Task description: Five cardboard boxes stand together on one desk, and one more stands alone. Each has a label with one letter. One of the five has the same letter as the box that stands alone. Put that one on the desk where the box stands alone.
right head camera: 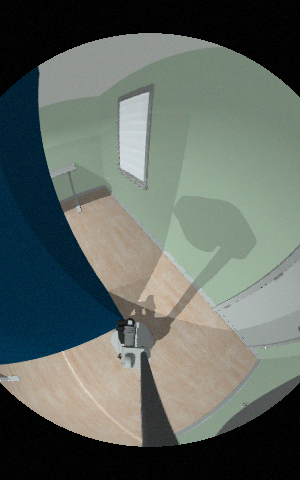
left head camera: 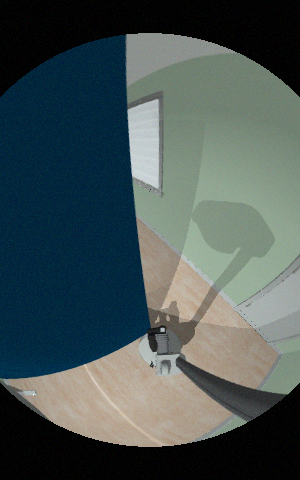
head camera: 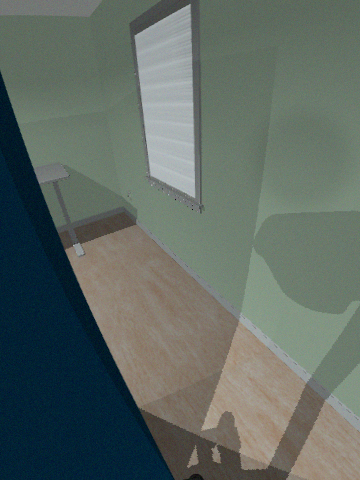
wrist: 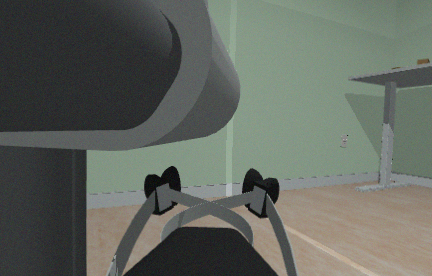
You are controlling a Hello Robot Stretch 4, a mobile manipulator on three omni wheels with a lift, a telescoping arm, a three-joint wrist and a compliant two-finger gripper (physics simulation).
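Frame: origin at the robot's base, x ahead, y left, z up, level; millimetres.
Seen in the pictures: gripper, fingertip midpoint: (wrist: 212,183).
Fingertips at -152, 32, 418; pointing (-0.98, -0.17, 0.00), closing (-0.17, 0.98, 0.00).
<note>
A point is followed by its place in that frame, as x, y, z.
My gripper (wrist: 212,183) @[-152, 32, 418] is open in the wrist view, with nothing between its fingertips. Part of a grey desk (wrist: 395,77) @[-2169, 1099, 898] shows at the right of the wrist view. On its top are small parts of two brown cardboard boxes, one box (wrist: 423,61) @[-1897, 1148, 956] at the right edge and another box (wrist: 396,68) @[-2141, 1090, 962] nearer the desk's end. Their labels cannot be read. The end of a desk (head camera: 52,173) @[2277, 1415, 922] (right head camera: 64,170) @[2127, 1390, 923] shows beyond a blue partition in the head and right head views. No box shows on that visible end. The gripper is well away from both visible desk parts.
A tall blue partition (head camera: 55,350) @[180, 106, 1370] (left head camera: 65,225) @[161, 132, 1472] (right head camera: 25,260) @[166, 124, 1375] stands close on the left in the head views. A green wall (head camera: 230,150) @[1413, -236, 1235] with a window (head camera: 167,100) @[1940, 142, 1497] (left head camera: 146,145) @[1879, 99, 1379] (right head camera: 134,137) @[1889, 106, 1385] runs along the right. A pale door (left head camera: 282,310) @[22, -1192, 579] (right head camera: 280,310) @[11, -1200, 807] is farther right.
</note>
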